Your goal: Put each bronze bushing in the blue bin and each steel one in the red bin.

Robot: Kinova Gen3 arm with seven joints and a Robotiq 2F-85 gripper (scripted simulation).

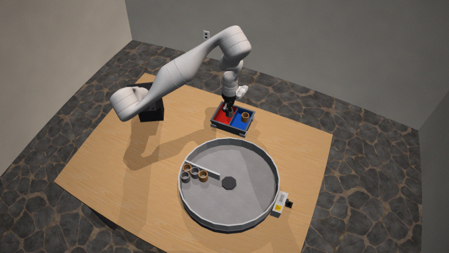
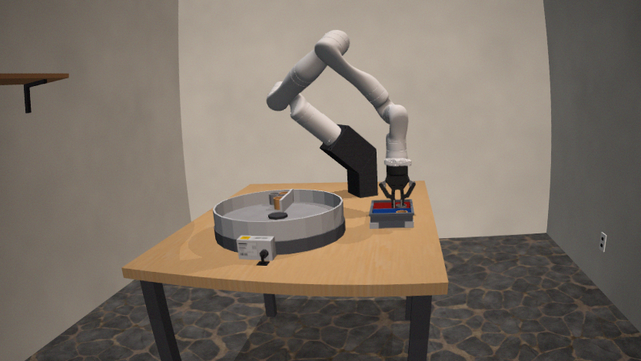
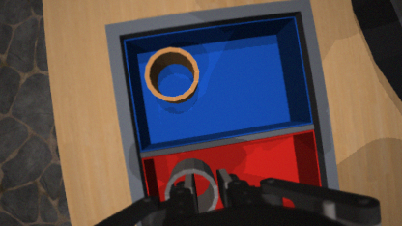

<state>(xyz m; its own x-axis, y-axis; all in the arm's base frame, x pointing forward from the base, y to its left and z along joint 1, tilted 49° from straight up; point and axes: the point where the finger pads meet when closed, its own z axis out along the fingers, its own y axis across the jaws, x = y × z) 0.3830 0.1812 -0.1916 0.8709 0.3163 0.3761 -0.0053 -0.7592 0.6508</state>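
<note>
The two-part bin lies 30 mm ahead of my hand, 20 mm to the right of it and 20 mm below it. Round my hand: turntable (160 mm ahead, 380 mm to the right, 10 mm above).
</note>
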